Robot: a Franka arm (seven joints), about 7 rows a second.
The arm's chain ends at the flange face. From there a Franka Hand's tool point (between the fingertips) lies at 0.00 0.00 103.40 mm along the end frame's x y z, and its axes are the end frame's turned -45 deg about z.
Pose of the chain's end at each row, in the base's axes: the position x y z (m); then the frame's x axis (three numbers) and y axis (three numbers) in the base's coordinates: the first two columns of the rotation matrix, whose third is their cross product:
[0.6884 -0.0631 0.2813 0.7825 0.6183 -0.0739 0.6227 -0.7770 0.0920]
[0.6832 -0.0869 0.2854 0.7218 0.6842 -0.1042 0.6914 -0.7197 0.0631]
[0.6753 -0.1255 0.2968 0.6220 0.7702 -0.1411 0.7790 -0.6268 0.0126]
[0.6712 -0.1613 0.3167 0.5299 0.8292 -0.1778 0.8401 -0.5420 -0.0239]
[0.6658 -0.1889 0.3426 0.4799 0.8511 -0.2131 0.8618 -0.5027 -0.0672]
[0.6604 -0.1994 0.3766 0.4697 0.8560 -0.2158 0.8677 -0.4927 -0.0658]
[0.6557 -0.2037 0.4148 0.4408 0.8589 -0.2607 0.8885 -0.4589 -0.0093]
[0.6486 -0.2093 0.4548 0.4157 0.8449 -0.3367 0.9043 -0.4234 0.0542]
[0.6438 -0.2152 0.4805 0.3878 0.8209 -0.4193 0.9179 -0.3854 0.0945]
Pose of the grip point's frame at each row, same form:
[0.6883 -0.0753 0.1786 0.1130 0.9866 -0.1173 0.9936 -0.1122 0.0128]
[0.6799 -0.0991 0.1828 0.0215 0.9927 -0.1183 0.9993 -0.0251 -0.0291]
[0.6672 -0.1377 0.1944 -0.1110 0.9878 -0.1087 0.9907 0.1014 -0.0909]
[0.6592 -0.1754 0.2150 -0.2193 0.9696 -0.1088 0.9687 0.2031 -0.1426]
[0.6488 -0.2046 0.2418 -0.2700 0.9573 -0.1032 0.9487 0.2464 -0.1982]
[0.6436 -0.2156 0.2759 -0.2814 0.9537 -0.1061 0.9457 0.2569 -0.1991]
[0.6425 -0.2272 0.3150 -0.3166 0.9318 -0.1778 0.9400 0.2828 -0.1909]
[0.6386 -0.2431 0.3576 -0.3455 0.8968 -0.2764 0.9334 0.2980 -0.1998]
[0.6351 -0.2588 0.3871 -0.3748 0.8530 -0.3633 0.9233 0.3079 -0.2297]

